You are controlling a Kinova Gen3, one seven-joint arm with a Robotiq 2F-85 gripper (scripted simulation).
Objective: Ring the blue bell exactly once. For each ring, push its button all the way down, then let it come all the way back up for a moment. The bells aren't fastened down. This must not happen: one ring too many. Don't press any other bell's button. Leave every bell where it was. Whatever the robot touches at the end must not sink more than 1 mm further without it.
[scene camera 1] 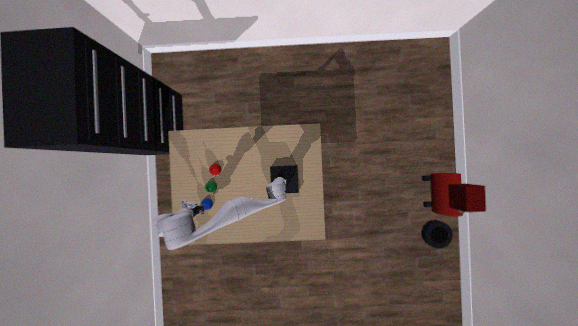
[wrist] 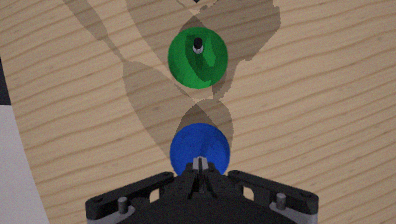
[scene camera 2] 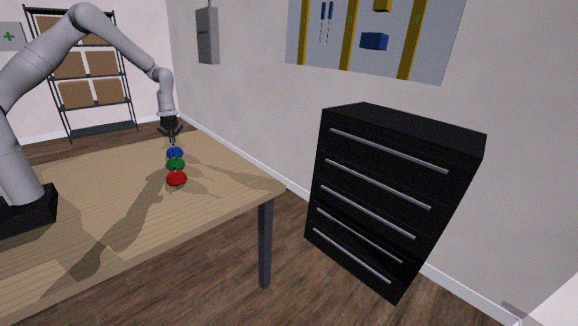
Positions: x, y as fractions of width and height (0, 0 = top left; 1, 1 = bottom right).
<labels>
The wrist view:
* my gripper: 0.51, 0.74
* green bell: 0.50, 0.26
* blue bell: 0.51, 0.63
</labels>
